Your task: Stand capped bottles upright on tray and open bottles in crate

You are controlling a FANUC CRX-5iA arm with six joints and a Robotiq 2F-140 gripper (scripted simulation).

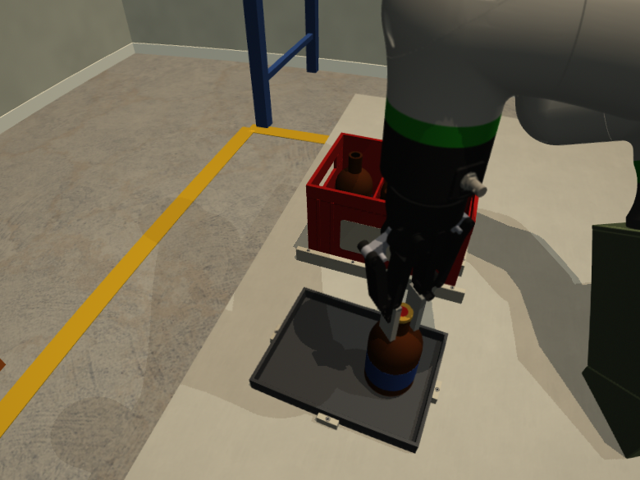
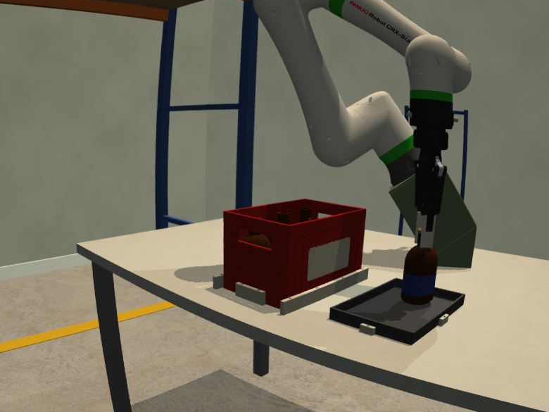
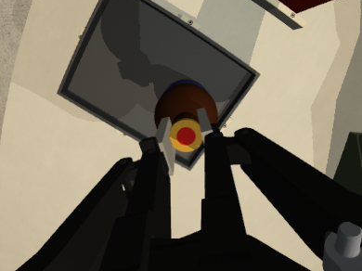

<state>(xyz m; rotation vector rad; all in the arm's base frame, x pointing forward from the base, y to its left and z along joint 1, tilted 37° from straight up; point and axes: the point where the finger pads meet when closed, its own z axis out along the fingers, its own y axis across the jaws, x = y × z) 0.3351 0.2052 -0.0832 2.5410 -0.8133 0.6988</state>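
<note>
Now: the capped bottle 80 mm below my hand. From my hand the other things lie so: red crate (90 mm ahead, 280 mm to the right, 80 mm below); dark tray (60 mm ahead, 150 mm below).
</note>
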